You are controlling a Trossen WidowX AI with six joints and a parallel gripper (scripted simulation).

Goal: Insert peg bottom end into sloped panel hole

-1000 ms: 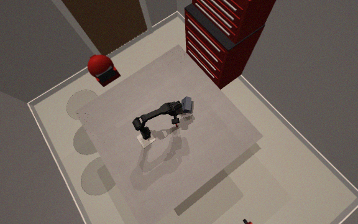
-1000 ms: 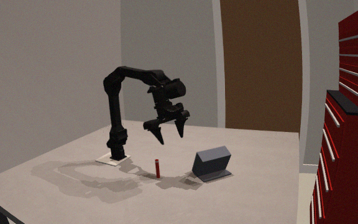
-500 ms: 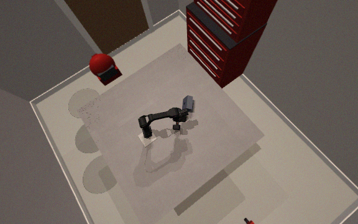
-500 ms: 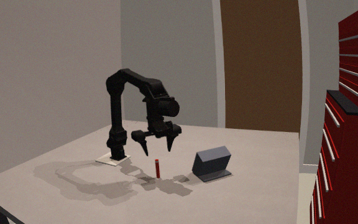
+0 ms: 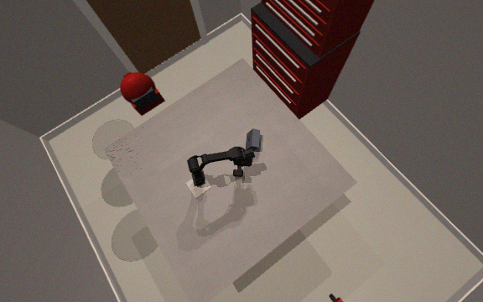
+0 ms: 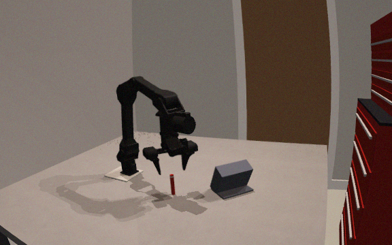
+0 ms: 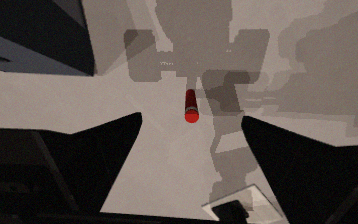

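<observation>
My gripper tip is 30 mm above the red peg. The rest, counted from my gripper tip: grey sloped panel 170 mm ahead, 130 mm to the left, 40 mm below.
</observation>
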